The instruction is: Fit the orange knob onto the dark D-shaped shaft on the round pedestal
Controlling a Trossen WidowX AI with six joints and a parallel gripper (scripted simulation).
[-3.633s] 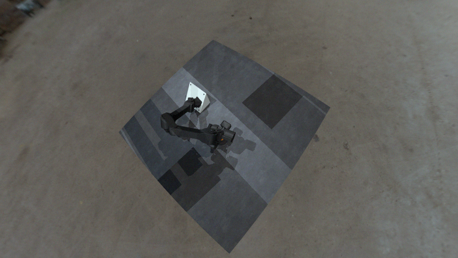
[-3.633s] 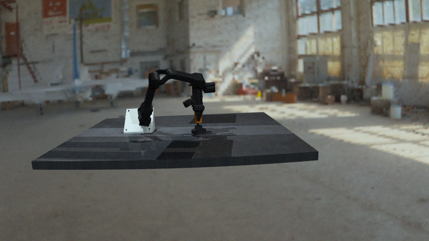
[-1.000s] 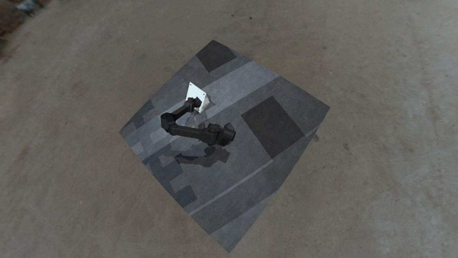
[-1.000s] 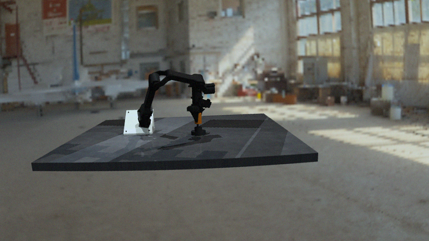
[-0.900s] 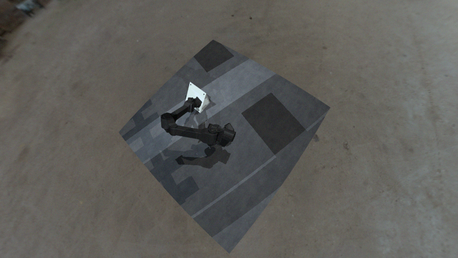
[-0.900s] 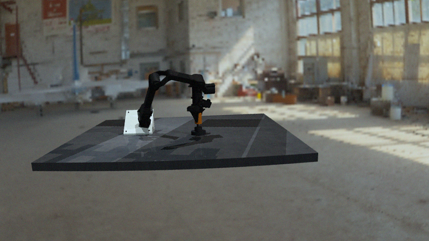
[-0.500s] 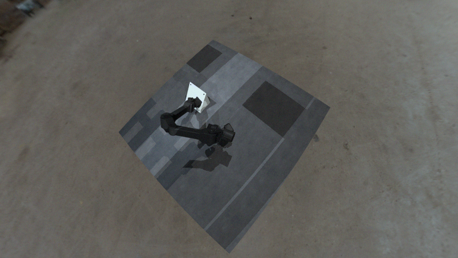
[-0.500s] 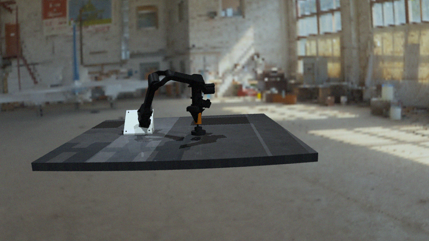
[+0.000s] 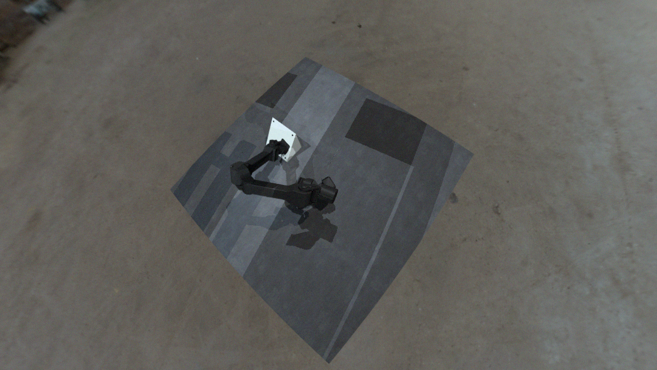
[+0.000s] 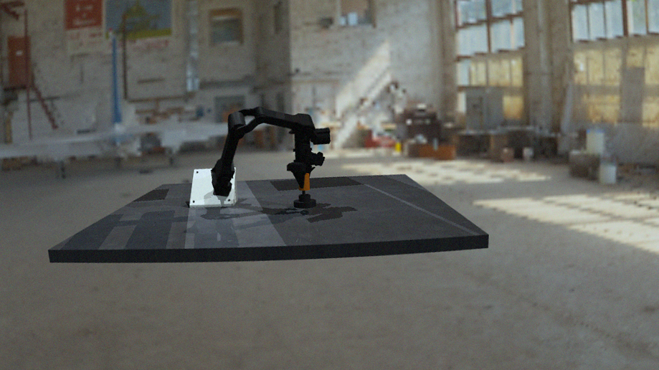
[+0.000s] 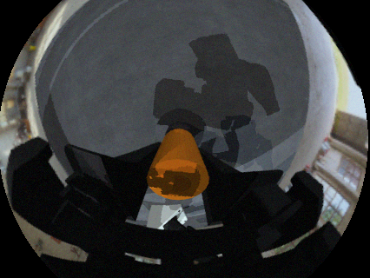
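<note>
My gripper tip is 2 cm below the orange knob. Round my gripper tip: dark round pedestal: 4 cm below.
</note>
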